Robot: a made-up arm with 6 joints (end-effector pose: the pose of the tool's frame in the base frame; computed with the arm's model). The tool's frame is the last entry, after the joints.
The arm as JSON. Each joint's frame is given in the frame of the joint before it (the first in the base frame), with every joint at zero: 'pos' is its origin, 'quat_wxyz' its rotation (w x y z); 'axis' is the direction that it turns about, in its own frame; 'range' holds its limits. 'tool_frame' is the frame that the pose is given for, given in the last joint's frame.
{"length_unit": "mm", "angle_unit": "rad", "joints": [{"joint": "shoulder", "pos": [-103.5, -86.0, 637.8], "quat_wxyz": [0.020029, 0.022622, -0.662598, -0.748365], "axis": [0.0, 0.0, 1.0], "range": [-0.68, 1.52]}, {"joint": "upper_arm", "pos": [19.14, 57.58, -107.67], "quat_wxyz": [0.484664, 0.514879, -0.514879, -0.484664], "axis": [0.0, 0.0, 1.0], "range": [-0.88, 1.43]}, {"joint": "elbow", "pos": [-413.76, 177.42, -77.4], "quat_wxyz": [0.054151, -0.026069, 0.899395, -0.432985], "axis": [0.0, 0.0, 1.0], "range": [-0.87, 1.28]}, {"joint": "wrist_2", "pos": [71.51, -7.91, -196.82], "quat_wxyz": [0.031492, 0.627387, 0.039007, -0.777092], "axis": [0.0, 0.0, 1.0], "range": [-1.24, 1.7]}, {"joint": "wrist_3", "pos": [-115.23, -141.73, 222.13], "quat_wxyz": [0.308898, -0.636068, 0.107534, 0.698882], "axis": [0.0, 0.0, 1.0], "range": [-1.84, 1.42]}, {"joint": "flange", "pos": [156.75, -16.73, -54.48], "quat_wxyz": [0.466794, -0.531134, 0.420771, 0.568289], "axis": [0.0, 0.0, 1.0], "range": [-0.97, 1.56]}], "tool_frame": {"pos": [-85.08, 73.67, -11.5], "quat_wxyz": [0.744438, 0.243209, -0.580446, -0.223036]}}
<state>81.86 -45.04 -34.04 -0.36 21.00 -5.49</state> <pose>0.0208 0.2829 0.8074 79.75 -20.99 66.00</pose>
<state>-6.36 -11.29 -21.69 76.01 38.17 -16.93</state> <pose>-0.1915 0.2893 1.0371 -65.55 -92.92 63.41</pose>
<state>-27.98 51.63 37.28 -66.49 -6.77 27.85</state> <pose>-0.2868 -0.5290 1.0407 10.26 84.03 -126.91</pose>
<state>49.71 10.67 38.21 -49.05 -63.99 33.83</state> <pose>0.3151 -0.1113 0.8437 108.18 22.54 102.03</pose>
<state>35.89 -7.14 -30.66 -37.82 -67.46 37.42</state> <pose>0.0408 0.0875 0.8809 151.92 7.84 59.81</pose>
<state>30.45 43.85 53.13 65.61 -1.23 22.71</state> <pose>0.1475 -0.2123 1.0618 -39.40 -66.89 35.64</pose>
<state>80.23 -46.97 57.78 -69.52 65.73 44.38</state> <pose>0.2551 0.2780 0.8331 -65.68 35.86 -88.92</pose>
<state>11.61 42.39 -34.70 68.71 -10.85 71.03</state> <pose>-0.0251 -0.3603 1.2603 69.74 -30.76 55.10</pose>
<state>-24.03 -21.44 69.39 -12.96 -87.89 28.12</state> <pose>-0.1647 -0.0241 1.0434 -14.87 -24.73 93.94</pose>
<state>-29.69 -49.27 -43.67 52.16 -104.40 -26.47</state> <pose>-0.1984 0.3956 0.5541 30.40 -75.33 -36.40</pose>
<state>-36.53 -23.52 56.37 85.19 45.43 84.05</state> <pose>-0.1136 0.3931 0.8096 -117.27 -17.11 -34.29</pose>
